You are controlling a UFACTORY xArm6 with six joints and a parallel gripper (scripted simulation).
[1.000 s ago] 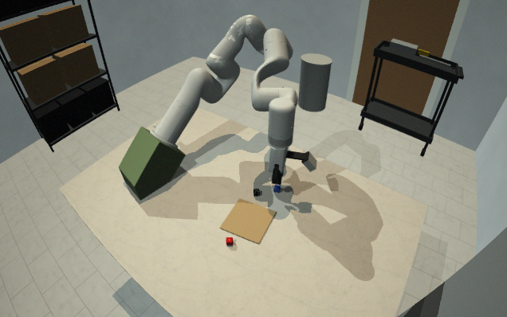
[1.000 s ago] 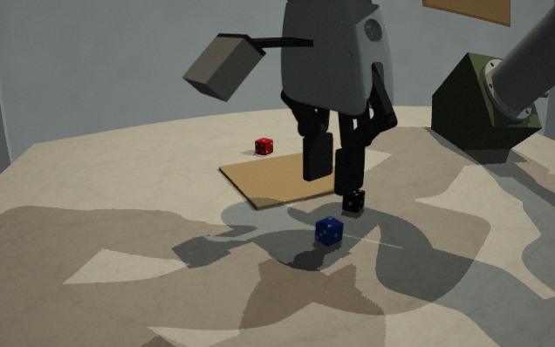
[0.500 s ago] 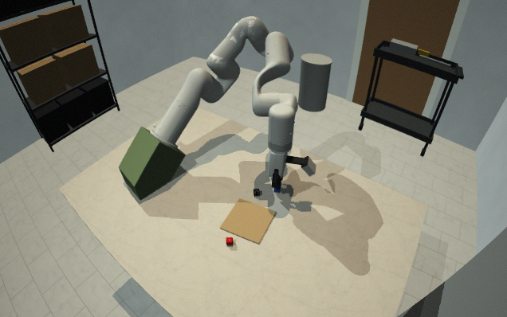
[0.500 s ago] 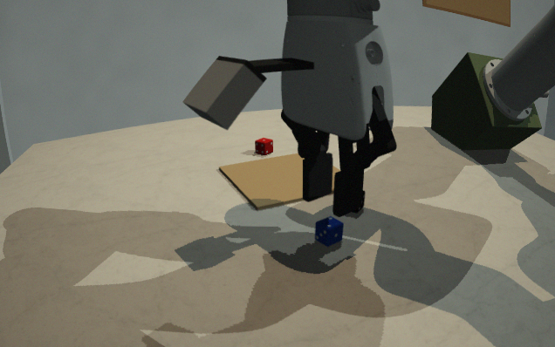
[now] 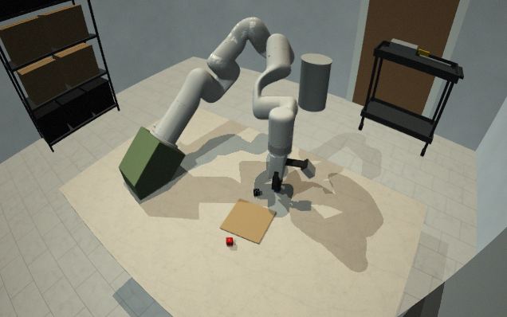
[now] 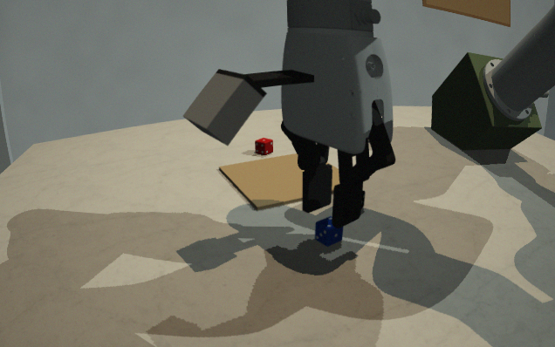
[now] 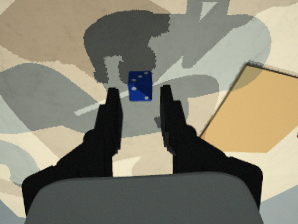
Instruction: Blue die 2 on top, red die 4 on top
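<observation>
Now: the blue die 4 cm below my hand. The rest, counted from my hand: tan mat (2 cm ahead, 16 cm to the right, 4 cm below); then red die (4 cm ahead, 27 cm to the right, 4 cm below); then black die (4 cm behind, 6 cm to the right, 4 cm below).
</observation>
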